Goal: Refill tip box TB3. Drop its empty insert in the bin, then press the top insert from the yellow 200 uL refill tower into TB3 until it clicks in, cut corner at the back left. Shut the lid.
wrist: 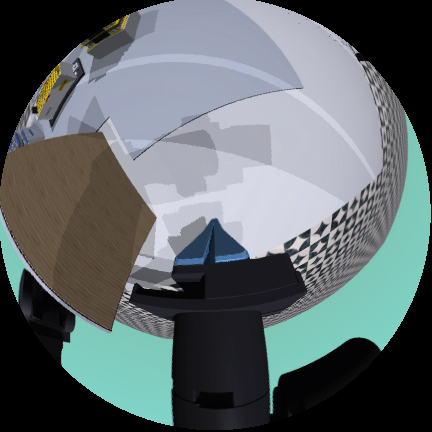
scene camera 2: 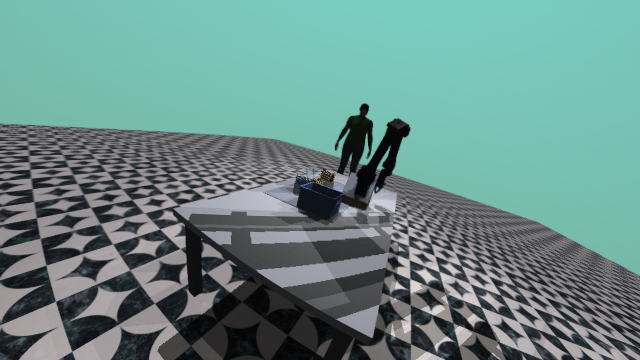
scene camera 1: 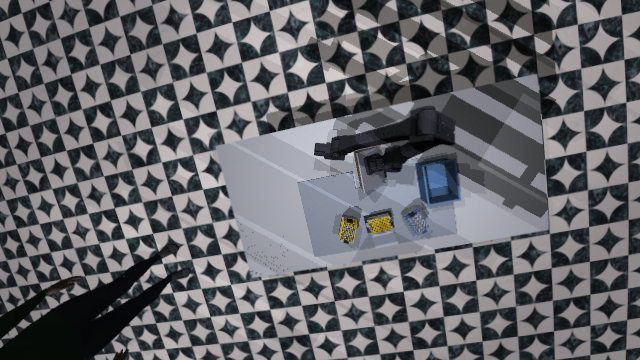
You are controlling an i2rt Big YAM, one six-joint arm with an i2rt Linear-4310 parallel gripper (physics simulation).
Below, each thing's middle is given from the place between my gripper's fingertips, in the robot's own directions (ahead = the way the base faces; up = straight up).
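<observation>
The blue bin (scene camera 1: 438, 180) is here, and my gripper is now 2 cm above the blue bin, 50 cm to the right of it and 27 cm short of it.
</observation>
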